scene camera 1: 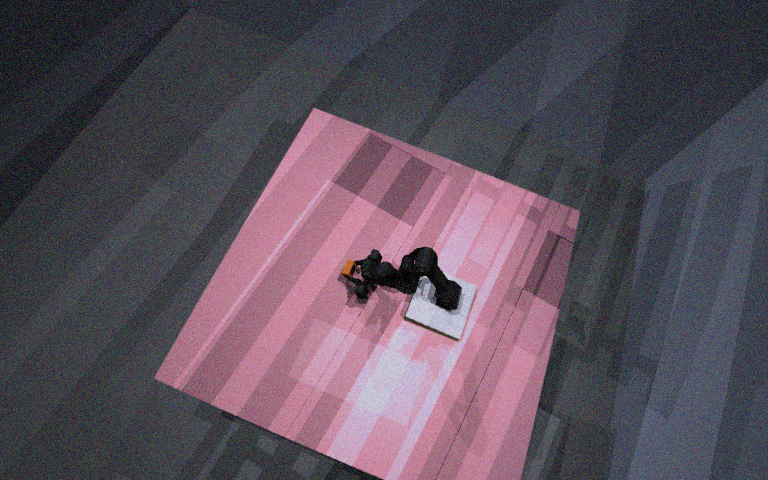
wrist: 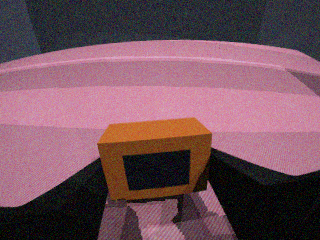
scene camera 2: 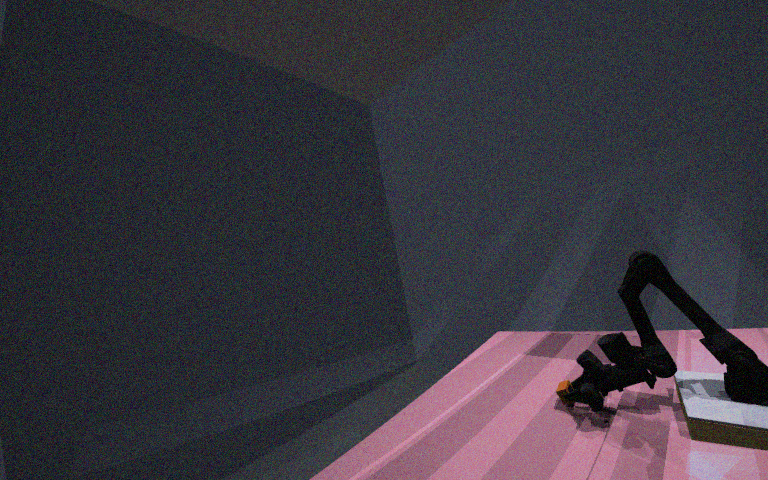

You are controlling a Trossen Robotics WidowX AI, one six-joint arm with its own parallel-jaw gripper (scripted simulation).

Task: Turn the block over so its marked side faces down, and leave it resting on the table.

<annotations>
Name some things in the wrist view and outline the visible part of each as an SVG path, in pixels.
My gripper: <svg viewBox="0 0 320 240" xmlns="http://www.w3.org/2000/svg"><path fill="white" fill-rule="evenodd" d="M100 157L96 161L92 161L87 167L80 169L80 172L76 172L69 179L61 181L61 184L57 185L57 187L49 189L48 192L37 196L36 199L29 201L29 203L23 204L21 207L20 205L13 208L0 207L0 240L97 240L101 227L101 217L104 215L105 201L108 199L109 191L103 167L101 167ZM211 148L208 181L211 183L211 188L216 193L216 197L219 199L221 208L224 209L229 223L231 223L237 240L320 240L319 169L305 173L305 175L292 176L287 175L287 173L272 171L271 168L260 167L260 165L252 164L251 161L244 161L237 156L228 155L227 152L220 152L215 148Z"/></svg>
A block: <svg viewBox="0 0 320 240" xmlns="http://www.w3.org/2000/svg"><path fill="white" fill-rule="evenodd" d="M212 132L209 132L195 117L109 125L103 135L101 135L97 148L99 148L101 167L103 167L104 177L108 183L111 200L145 199L145 197L156 199L156 197L207 191L209 164L211 164Z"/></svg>
</annotations>
